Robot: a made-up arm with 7 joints.
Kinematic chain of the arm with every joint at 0, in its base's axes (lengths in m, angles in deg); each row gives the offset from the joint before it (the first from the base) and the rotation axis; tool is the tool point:
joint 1: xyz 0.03 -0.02 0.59 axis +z
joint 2: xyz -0.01 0 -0.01 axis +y
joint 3: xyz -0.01 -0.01 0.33 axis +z
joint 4: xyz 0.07 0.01 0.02 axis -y
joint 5: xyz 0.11 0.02 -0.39 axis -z
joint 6: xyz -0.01 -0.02 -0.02 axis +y
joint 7: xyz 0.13 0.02 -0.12 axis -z
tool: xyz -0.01 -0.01 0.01
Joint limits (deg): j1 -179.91..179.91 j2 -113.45..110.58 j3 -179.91..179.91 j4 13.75..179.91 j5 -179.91..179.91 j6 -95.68..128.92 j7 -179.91..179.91
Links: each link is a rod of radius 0.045 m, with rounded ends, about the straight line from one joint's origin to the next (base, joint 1, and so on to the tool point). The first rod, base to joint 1, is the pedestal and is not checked.
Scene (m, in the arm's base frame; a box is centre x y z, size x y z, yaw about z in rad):
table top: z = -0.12
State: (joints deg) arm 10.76 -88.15 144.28 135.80 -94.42 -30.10 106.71
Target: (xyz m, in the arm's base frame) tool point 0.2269 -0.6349 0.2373
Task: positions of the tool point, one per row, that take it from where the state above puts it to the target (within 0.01 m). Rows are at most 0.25 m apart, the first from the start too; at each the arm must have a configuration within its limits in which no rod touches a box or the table.
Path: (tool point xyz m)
1: -0.6346 -0.3194 0.2197
2: -0.5099 -0.4791 0.2130
3: -0.3473 -0.5977 0.2112
4: -0.1597 -0.6658 0.2146
5: 0.0372 -0.6782 0.2233
6: 0.2269 -0.6349 0.2373

